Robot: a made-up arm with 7 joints.
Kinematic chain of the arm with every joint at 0, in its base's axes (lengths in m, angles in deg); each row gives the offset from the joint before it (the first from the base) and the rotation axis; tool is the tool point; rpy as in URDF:
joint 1: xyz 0 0 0.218 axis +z
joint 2: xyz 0 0 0 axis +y
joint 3: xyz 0 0 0.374 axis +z
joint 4: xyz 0.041 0 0 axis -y
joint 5: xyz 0.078 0 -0.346 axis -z
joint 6: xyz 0 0 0 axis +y
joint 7: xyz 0.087 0 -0.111 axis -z
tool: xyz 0 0 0 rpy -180 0 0
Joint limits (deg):
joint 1: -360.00..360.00
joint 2: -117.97..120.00
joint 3: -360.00..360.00
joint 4: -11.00..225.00
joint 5: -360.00..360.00
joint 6: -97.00..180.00
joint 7: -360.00..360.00
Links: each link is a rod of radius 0.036 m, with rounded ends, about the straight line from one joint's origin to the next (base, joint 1, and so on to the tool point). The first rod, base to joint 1, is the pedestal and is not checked.
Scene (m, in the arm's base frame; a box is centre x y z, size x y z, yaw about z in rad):
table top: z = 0
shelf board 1: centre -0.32 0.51 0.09 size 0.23 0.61 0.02 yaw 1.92
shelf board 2: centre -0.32 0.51 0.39 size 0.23 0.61 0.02 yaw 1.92
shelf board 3: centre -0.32 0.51 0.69 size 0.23 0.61 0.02 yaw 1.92
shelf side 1: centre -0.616 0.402 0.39 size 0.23 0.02 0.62 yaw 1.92
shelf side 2: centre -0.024 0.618 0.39 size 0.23 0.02 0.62 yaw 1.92
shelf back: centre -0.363 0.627 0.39 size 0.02 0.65 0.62 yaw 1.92
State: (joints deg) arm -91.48 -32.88 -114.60 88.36 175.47 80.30 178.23
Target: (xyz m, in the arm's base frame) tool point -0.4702 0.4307 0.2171
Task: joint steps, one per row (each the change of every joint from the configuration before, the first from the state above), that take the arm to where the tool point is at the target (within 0.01 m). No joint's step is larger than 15 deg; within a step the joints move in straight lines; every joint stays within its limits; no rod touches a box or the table.
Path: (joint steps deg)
1: 0.72 12.89 -4.89 -9.74 1.15 3.14 0.00
2: 0.73 12.89 -4.90 -9.73 1.16 3.14 0.00
3: 0.72 12.90 -4.89 -9.74 1.15 3.14 0.00
4: 0.72 12.89 -4.90 -9.74 1.15 3.13 0.00
5: -2.20 -13.09 6.25 -3.65 -1.76 -4.68 0.00
6: -2.19 -13.08 6.24 -3.64 -1.76 -4.69 0.00
7: -2.20 -13.09 6.25 -3.65 -1.76 -4.69 0.00
8: -2.19 -13.08 6.25 -3.65 -1.77 -4.68 0.00
9: 3.80 -5.71 -5.03 11.30 1.27 0.15 0.00
10: 3.80 -5.71 -5.02 11.29 1.26 0.15 0.00
11: 3.79 -5.70 -5.02 11.29 1.27 0.16 0.00

